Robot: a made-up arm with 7 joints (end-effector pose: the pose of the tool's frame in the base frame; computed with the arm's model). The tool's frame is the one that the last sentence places.
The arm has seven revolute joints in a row. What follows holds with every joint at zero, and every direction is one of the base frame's. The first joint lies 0.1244 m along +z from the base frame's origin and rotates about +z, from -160 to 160 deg. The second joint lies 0.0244 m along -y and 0.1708 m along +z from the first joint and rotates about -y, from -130 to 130 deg. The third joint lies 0.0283 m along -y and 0.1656 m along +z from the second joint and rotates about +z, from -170 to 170 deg. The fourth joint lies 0.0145 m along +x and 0.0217 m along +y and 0.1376 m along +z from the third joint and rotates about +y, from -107 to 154 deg. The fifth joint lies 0.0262 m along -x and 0.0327 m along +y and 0.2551 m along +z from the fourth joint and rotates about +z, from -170 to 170 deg. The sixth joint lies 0.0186 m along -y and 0.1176 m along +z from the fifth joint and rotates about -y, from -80 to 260 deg. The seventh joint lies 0.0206 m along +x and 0.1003 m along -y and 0.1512 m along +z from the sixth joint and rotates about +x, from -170 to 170 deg. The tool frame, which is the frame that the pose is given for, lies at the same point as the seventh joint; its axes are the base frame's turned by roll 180, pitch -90 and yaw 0 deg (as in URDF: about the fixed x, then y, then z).
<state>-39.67 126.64 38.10 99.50 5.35 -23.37 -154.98</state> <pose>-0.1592 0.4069 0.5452 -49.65 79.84 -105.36</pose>
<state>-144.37 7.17 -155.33 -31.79 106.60 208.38 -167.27</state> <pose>-0.1194 0.1125 0.8401 -121.57 -45.65 -68.61</pose>
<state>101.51 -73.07 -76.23 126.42 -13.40 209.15 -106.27</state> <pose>0.2289 0.2014 0.3669 53.61 83.26 151.81</pose>
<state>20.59 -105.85 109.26 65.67 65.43 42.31 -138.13</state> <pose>0.2917 0.5709 0.2555 -21.34 -24.68 -52.77</pose>
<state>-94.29 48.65 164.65 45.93 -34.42 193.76 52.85</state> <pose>0.0629 0.4484 0.5606 36.92 -30.47 -55.52</pose>
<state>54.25 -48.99 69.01 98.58 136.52 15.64 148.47</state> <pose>-0.2946 0.4121 0.3448 16.54 -34.12 -80.09</pose>
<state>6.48 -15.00 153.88 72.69 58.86 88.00 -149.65</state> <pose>-0.2008 0.2216 0.7808 60.08 -4.99 -107.77</pose>
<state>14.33 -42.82 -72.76 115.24 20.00 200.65 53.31</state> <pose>0.1827 -0.2161 0.4066 5.86 -26.51 162.39</pose>
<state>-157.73 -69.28 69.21 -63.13 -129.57 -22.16 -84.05</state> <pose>-0.4417 0.3650 0.6629 169.10 24.44 -157.87</pose>
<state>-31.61 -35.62 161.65 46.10 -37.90 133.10 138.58</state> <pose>0.2240 -0.2105 0.8701 19.72 -19.29 51.25</pose>
